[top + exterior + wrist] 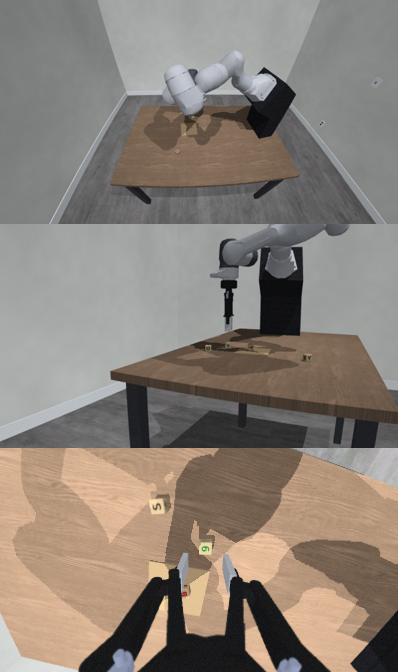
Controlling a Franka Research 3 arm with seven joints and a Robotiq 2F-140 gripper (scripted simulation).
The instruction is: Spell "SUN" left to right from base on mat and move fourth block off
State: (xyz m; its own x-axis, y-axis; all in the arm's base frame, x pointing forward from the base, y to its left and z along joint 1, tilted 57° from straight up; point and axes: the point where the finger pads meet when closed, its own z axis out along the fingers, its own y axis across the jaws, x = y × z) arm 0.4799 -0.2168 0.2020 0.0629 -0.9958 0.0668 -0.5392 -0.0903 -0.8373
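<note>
Right now my hand is 100 mm above the U block. The rest, counted from my hand: S block 100 mm ahead, 70 mm to the right, 100 mm below; tan mat 50 mm ahead, 130 mm to the left, 110 mm below.
</note>
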